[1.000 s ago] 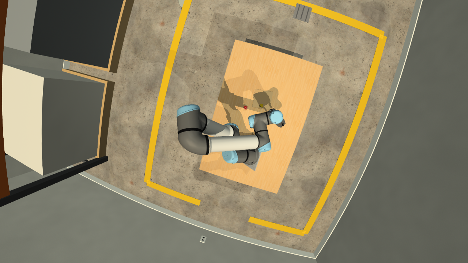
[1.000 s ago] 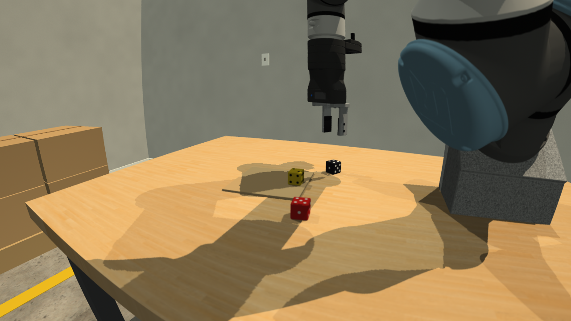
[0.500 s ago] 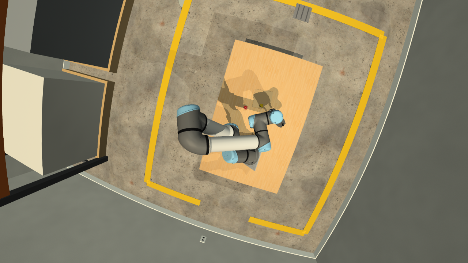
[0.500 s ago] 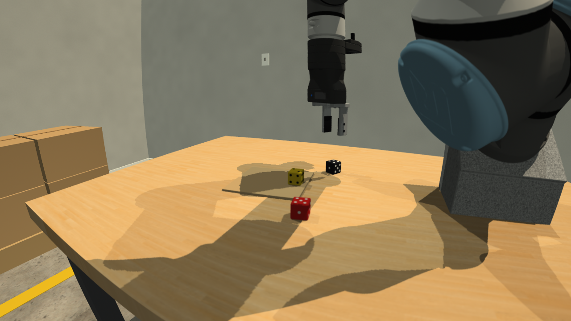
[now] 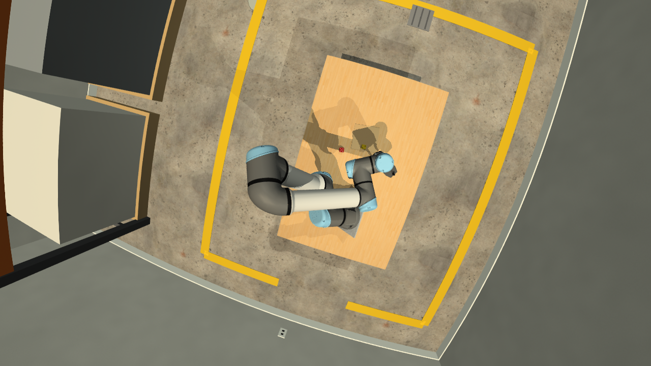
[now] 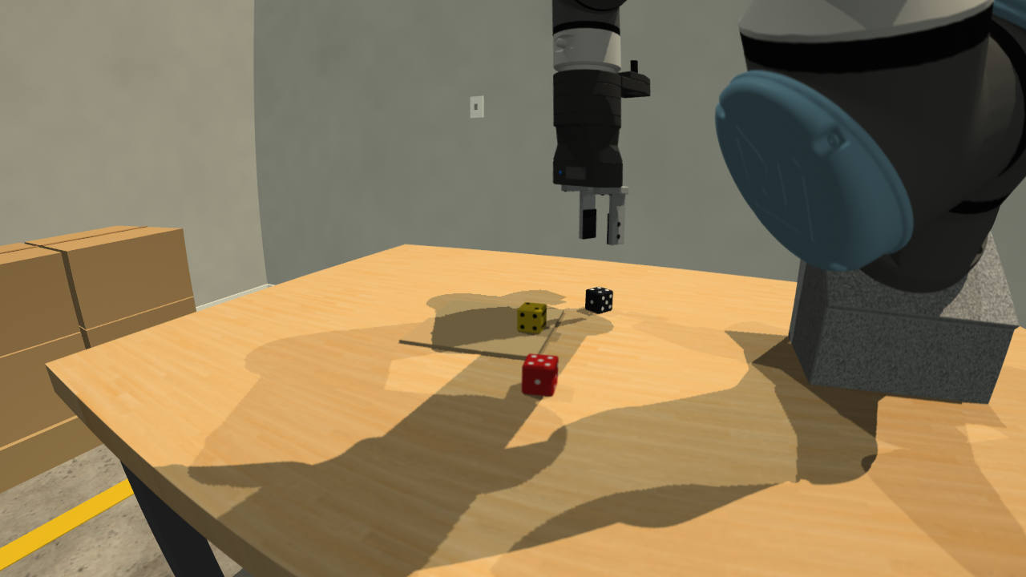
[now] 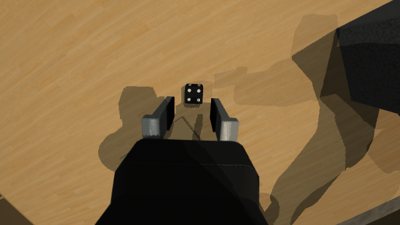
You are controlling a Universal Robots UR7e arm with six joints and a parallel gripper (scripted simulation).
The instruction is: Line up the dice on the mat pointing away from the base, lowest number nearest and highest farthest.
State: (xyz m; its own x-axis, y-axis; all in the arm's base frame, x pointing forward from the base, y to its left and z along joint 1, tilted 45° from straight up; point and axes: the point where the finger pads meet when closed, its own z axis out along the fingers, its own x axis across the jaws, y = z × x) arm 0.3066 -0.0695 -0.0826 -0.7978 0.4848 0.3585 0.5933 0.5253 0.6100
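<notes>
My hand is 9 cm above the black die. From my hand the other things lie so: tan mat (11 cm ahead, 10 cm below, 9 cm to the left); then red die (21 cm to the left, 9 cm below, 2 cm ahead); then yellow die (9 cm to the left, 9 cm below, 6 cm ahead).
</notes>
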